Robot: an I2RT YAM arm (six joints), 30 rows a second.
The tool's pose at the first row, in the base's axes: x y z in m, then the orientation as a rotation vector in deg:
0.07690 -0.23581 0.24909 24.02 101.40 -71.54
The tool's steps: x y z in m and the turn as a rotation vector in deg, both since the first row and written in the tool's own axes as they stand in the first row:
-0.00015 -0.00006 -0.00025 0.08 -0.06 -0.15
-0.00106 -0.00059 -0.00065 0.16 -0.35 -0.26
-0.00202 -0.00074 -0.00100 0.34 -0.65 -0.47
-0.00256 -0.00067 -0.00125 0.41 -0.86 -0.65
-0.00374 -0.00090 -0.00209 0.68 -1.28 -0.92
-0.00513 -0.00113 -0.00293 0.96 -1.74 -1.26
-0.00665 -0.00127 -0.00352 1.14 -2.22 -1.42
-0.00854 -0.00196 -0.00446 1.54 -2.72 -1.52
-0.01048 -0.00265 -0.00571 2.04 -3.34 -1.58
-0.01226 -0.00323 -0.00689 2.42 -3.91 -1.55
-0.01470 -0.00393 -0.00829 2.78 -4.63 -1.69
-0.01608 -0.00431 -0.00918 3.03 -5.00 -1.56
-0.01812 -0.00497 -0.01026 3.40 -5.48 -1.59
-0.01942 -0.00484 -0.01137 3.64 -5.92 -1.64
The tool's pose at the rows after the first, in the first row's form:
0.07682 -0.23558 0.24927 23.90 101.37 -71.72
0.07675 -0.23527 0.25035 23.65 101.12 -71.87
0.07699 -0.23482 0.25125 23.37 100.85 -72.19
0.07721 -0.23446 0.25167 23.12 100.71 -72.38
0.07728 -0.23357 0.25283 22.75 100.31 -72.82
0.07747 -0.23264 0.25417 22.31 99.90 -73.32
0.07791 -0.23186 0.25554 21.95 99.46 -73.59
0.07799 -0.23093 0.25756 21.75 98.85 -74.03
0.07796 -0.22972 0.25964 21.56 98.06 -74.52
0.07795 -0.22856 0.26152 21.40 97.35 -74.84
0.07810 -0.22712 0.26403 21.00 96.59 -75.26
0.07815 -0.22621 0.26545 20.99 96.08 -75.39
0.07827 -0.22511 0.26758 20.85 95.47 -75.73
0.07853 -0.22381 0.26866 20.64 94.98 -75.97

